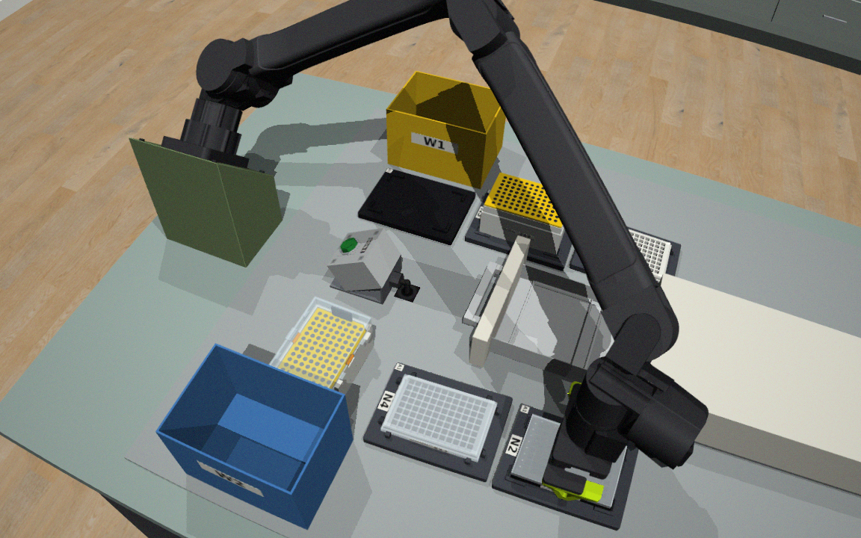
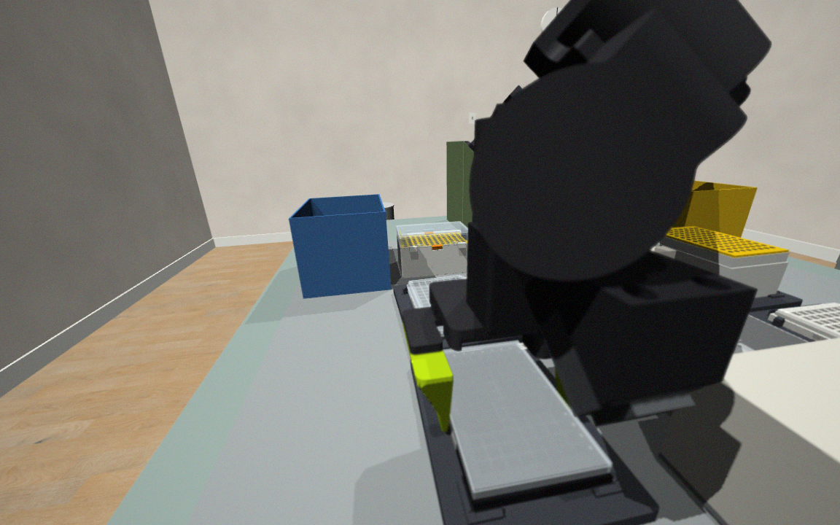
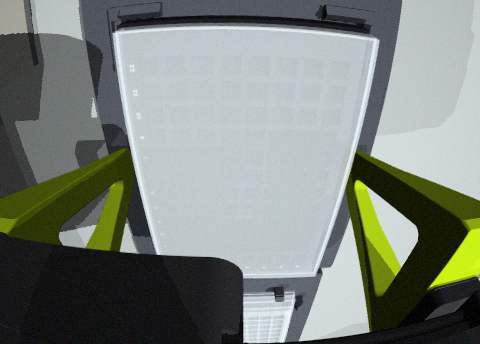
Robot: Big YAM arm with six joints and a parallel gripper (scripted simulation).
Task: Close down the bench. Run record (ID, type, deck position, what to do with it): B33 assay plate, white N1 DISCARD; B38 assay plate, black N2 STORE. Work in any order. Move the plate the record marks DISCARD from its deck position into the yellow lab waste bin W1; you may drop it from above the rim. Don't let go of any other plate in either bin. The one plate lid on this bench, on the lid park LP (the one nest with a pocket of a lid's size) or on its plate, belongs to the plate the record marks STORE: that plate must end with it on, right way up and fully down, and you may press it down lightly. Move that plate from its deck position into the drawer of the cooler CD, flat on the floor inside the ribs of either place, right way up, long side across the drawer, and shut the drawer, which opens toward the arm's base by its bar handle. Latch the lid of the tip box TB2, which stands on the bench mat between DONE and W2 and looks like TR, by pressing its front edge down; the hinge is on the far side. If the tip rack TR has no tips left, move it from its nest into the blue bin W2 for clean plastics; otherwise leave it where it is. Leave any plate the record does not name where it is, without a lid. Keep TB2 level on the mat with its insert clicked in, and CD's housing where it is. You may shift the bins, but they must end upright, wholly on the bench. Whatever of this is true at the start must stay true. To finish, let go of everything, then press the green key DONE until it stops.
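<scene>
The black plate is right at my hand. From my hand the other things lie so: nest N2 (20 mm below); plate lid (10 mm behind); clear plate (180 mm behind).
</scene>
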